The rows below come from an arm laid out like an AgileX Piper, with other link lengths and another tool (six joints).
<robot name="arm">
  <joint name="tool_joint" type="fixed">
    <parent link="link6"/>
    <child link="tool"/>
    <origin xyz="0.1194 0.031 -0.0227" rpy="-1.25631 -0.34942 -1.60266"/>
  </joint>
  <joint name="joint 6" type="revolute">
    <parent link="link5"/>
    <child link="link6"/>
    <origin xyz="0.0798 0 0.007"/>
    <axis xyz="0.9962 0 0.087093"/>
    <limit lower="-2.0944" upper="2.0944"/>
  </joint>
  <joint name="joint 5" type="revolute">
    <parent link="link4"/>
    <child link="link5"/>
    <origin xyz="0 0 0"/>
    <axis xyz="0 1 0"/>
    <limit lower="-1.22" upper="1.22"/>
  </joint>
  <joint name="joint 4" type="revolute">
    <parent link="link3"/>
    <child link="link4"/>
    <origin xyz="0.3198 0 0.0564"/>
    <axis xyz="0.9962 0 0.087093"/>
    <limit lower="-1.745" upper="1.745"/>
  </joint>
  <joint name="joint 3" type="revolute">
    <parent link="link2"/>
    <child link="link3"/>
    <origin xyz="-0.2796 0 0.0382"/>
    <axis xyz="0 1 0"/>
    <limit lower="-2.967" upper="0"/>
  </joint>
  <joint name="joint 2" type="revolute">
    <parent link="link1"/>
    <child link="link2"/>
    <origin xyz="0 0 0"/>
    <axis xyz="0 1 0"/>
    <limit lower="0" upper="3.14"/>
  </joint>
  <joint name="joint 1" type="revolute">
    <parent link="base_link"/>
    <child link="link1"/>
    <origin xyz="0 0 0.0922"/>
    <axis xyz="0 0 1"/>
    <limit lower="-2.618" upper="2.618"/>
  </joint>
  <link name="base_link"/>
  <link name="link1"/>
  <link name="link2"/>
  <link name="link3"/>
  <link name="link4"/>
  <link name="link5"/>
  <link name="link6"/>
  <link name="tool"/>
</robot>
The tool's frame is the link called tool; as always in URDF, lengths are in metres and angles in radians.
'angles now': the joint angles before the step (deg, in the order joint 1, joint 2, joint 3, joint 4, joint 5, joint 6). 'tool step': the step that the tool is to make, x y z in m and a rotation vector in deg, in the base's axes. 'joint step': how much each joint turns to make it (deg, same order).
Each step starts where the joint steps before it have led.
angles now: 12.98 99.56 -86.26 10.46 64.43 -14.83
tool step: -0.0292 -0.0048 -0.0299 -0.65 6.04 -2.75
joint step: 0.01 -1.80 7.45 0.00 -0.08 2.87
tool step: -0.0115 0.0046 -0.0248 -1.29 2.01 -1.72
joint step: 1.43 0.11 4.17 -1.32 -2.55 3.20
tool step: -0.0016 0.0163 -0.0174 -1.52 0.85 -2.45
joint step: 2.95 1.78 0.73 -2.31 -2.03 6.03
